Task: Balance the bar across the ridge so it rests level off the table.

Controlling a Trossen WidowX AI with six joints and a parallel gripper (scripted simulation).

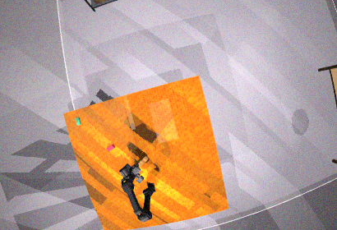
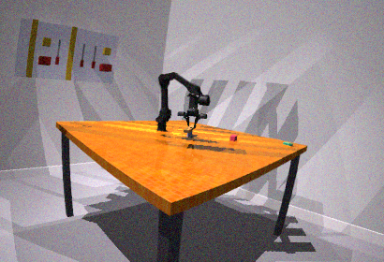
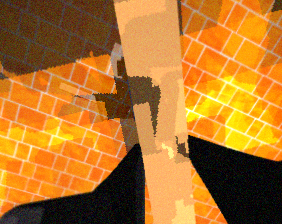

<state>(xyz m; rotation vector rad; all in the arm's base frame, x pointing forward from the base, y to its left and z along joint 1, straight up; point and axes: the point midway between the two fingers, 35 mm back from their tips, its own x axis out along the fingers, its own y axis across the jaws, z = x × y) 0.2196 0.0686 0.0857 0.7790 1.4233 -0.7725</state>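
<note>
The pale bar lies 20 mm ahead of my gripper tip and 20 mm to the right of it. The rest, counted from my gripper tip: red block 220 mm ahead, 180 mm to the left, 30 mm below; green block 520 mm ahead, 430 mm to the left, 40 mm below.
</note>
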